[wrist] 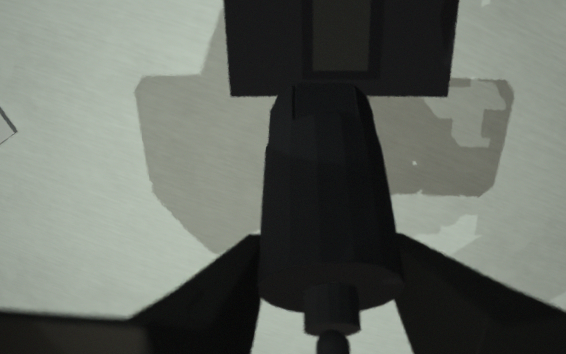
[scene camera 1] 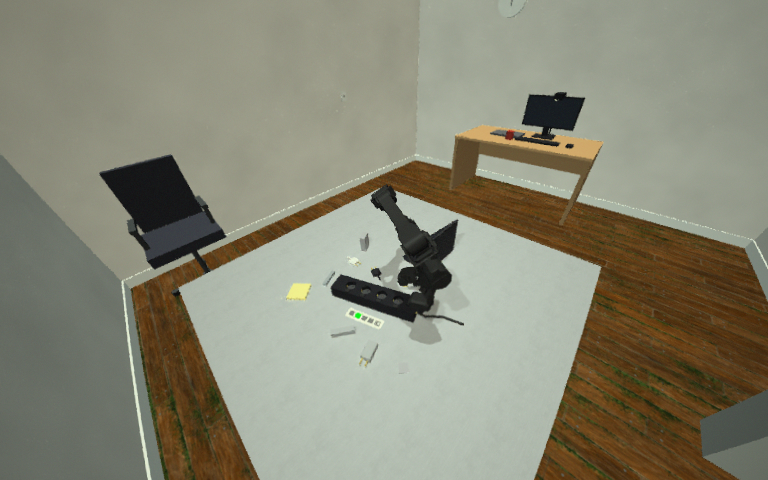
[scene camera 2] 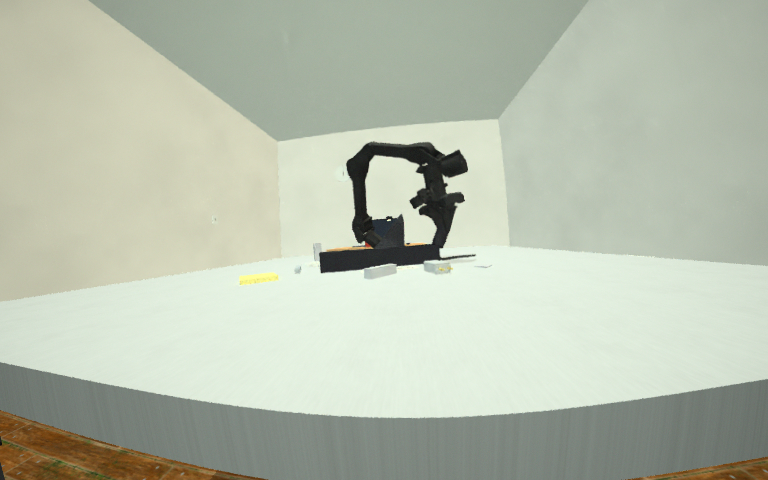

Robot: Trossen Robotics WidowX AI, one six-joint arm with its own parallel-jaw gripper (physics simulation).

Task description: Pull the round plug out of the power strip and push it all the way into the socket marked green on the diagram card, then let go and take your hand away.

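Places are measured from the arm's base along level axes (x ahead, y left, z up), in centimetres.
Pixels of known places: gripper, between the fingertips: (wrist: 325, 248) (scene camera 2: 444, 232); arm's base, origin of its link: (scene camera 2: 379, 244).
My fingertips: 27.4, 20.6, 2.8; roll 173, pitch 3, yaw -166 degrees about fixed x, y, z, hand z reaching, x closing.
Observation:
For each thing: its top centre in the pictures, then the offset to it from my fingertips, as dx, dy, dz. "spot": a spot on its surface instead.
- diagram card, centre of its top: (scene camera 1: 364, 318) +12.8, -17.8, -8.2
- black round plug, centre of its top: (wrist: 331, 273) (scene camera 2: 439, 222) +0.4, -1.5, +3.1
- white plug with gold pins, centre of its top: (scene camera 2: 438, 261) (scene camera 1: 367, 351) +22.1, -7.8, -6.2
- grey block, centre of its top: (scene camera 2: 380, 266) (scene camera 1: 342, 329) +21.3, -19.6, -6.4
- yellow pad, centre of its top: (scene camera 2: 258, 275) (scene camera 1: 298, 290) +19.5, -47.1, -7.3
- black plug, centre of its top: (scene camera 1: 375, 269) -7.3, -29.5, -7.0
- white plug, centre of its top: (scene camera 1: 355, 261) -6.5, -40.4, -7.0
- black cord, a spot on its surface: (scene camera 2: 459, 256) (scene camera 1: 445, 318) spot: -3.7, +5.5, -7.9
The black power strip (scene camera 1: 338, 281) (scene camera 2: 362, 260) (wrist: 265, 50) lies flat; several round sockets show, and the arm covers its right end in scene view 1. The diagram card (scene camera 1: 367, 319) lies beside it, its green mark (scene camera 1: 357, 315) second from the left. My gripper (scene camera 1: 420, 304) (scene camera 2: 440, 245) (wrist: 325, 248) is shut on the black round plug (wrist: 327, 190), at the strip's right end. In the wrist view the plug's front meets the strip's end edge, with a socket-like recess beyond it. Its pins are hidden, so whether they are in a socket cannot be told.
A white plug with gold pins (scene camera 1: 368, 349) (scene camera 2: 437, 266), a grey block (scene camera 1: 343, 332) (scene camera 2: 380, 271) and a yellow pad (scene camera 1: 298, 291) (scene camera 2: 258, 278) lie near the strip. A black plug (scene camera 1: 376, 272) and white plug (scene camera 1: 353, 260) lie behind it. A black cord (scene camera 1: 444, 319) (scene camera 2: 459, 256) extends right.

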